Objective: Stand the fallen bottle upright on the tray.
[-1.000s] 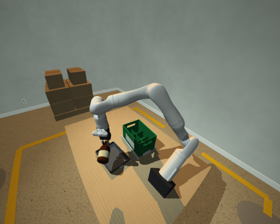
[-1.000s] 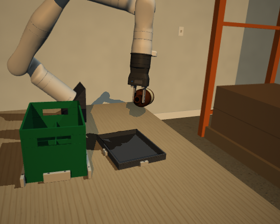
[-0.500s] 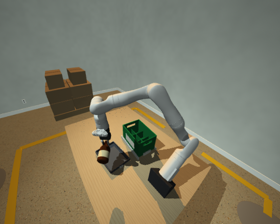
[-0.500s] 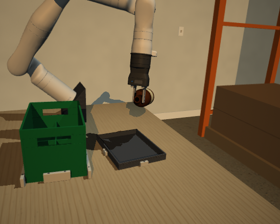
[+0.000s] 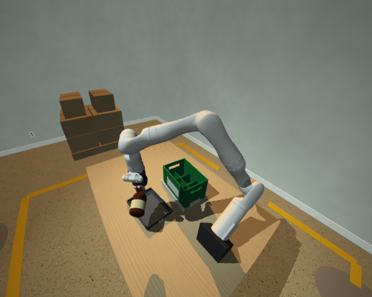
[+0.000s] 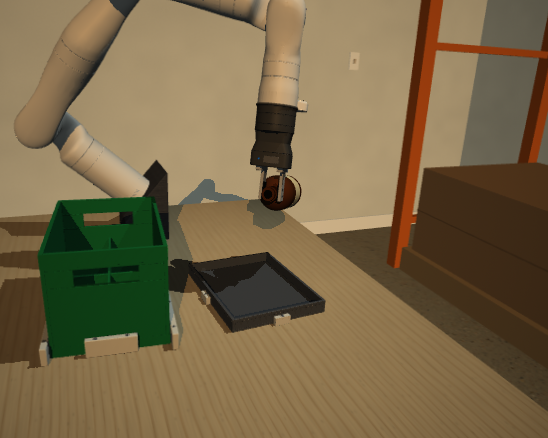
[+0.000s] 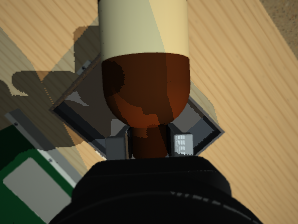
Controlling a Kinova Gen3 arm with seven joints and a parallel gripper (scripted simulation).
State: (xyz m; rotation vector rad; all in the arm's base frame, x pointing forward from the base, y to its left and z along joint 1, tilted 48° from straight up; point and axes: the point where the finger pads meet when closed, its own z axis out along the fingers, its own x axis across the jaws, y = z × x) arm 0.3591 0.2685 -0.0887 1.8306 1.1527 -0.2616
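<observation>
The brown bottle is 40 mm behind my hand, 30 mm to the left of it and 20 mm below it. Also, from my hand: dark tray (20 mm ahead, 40 mm to the right, 190 mm below); then green crate (40 mm ahead, 310 mm to the right, 120 mm below).
</observation>
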